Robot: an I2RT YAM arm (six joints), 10 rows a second.
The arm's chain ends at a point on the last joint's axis. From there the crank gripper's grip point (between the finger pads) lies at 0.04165 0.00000 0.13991 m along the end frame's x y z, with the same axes.
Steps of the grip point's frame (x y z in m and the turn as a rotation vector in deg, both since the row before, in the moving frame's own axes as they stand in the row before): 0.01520 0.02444 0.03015 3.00 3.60 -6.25; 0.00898 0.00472 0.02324 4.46 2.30 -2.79; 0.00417 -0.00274 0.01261 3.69 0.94 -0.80; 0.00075 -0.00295 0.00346 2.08 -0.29 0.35; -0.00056 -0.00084 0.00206 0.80 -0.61 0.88; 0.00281 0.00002 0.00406 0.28 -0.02 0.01; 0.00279 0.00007 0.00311 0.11 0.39 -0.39; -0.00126 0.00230 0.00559 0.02 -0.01 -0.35; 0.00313 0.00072 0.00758 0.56 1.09 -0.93; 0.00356 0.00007 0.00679 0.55 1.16 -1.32; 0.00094 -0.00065 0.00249 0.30 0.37 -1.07
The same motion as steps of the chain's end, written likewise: 0.00716 0.03668 0.03334 3.00 3.60 -6.25; 0.00372 0.01769 0.02552 4.46 2.30 -2.79; 0.00195 0.00684 0.01362 3.69 0.94 -0.80; 0.00144 0.00188 0.00334 2.08 -0.29 0.35; 0.00092 0.00049 0.00163 0.80 -0.61 0.88; 0.00286 0.00070 0.00405 0.28 -0.02 0.01; 0.00184 0.00063 0.00340 0.11 0.39 -0.39; -0.00123 0.00260 0.00558 0.02 -0.01 -0.35; 0.00049 0.00278 0.00841 0.56 1.09 -0.93; 0.00076 0.00240 0.00767 0.55 1.16 -1.32; 0.00005 0.00087 0.00277 0.30 0.37 -1.07
